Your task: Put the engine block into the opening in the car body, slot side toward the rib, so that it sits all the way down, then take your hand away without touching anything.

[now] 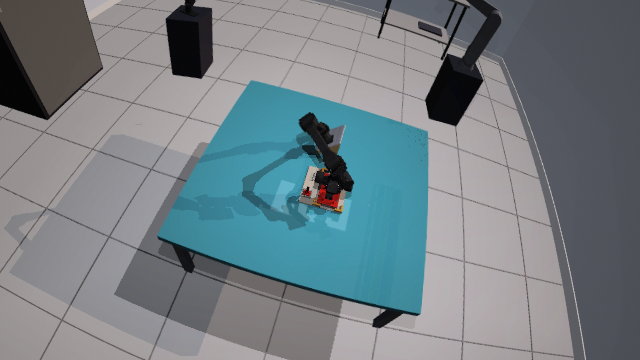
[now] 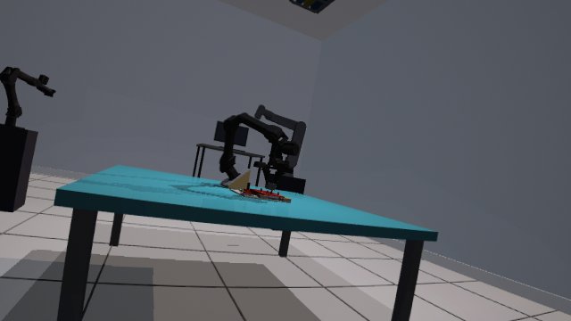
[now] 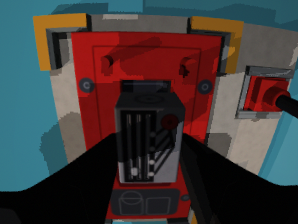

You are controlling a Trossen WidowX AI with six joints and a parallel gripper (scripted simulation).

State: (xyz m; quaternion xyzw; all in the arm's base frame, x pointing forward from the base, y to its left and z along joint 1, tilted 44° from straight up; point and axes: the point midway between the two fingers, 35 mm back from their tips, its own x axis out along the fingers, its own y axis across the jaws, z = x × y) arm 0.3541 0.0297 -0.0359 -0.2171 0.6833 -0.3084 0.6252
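The engine block is 1 cm below my gripper tip.
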